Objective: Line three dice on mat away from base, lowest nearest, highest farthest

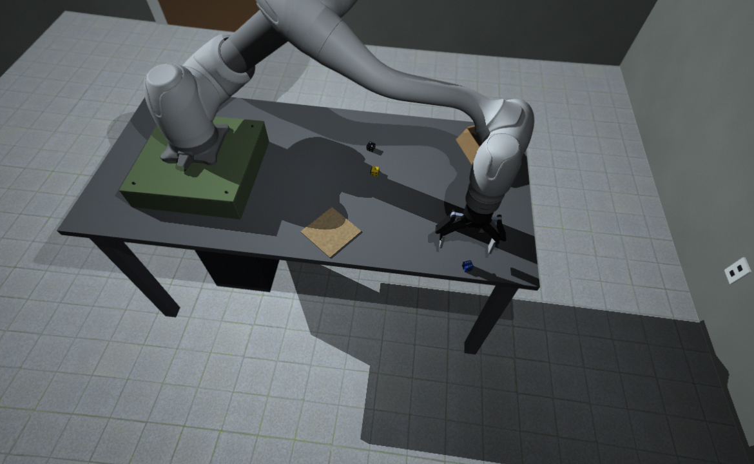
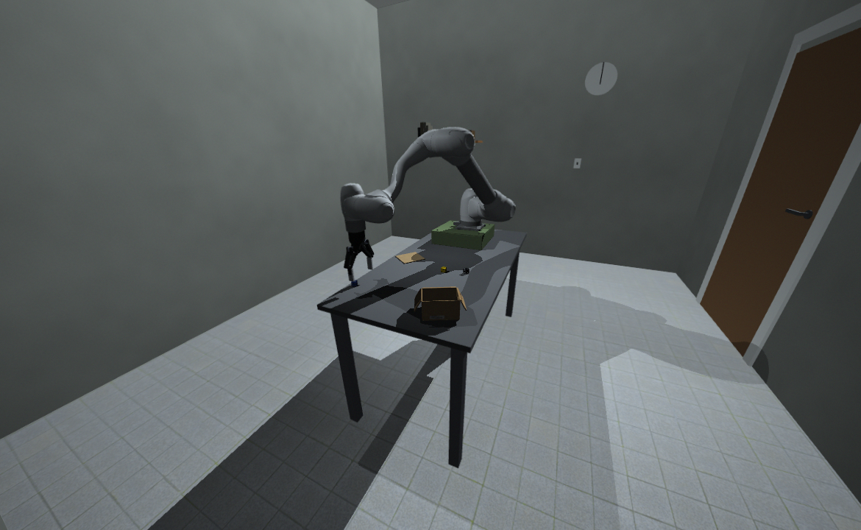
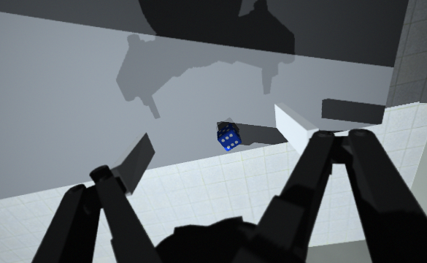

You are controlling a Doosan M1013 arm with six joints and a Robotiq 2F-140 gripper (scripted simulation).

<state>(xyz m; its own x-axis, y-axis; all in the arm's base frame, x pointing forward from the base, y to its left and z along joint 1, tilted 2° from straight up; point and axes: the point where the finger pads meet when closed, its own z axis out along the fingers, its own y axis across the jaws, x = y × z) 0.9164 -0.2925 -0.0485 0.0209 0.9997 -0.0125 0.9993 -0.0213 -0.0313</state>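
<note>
Now: hand 32 cm to the right of the yellow die, 31 cm past it and 6 cm above it. Also, from my hand: tan mat 42 cm behind, 7 cm below, 5 cm to the left; cardboard box 45 cm to the left, 9 cm ahead, 2 cm below; blue die 6 cm below, 4 cm to the right, 2 cm ahead.
</note>
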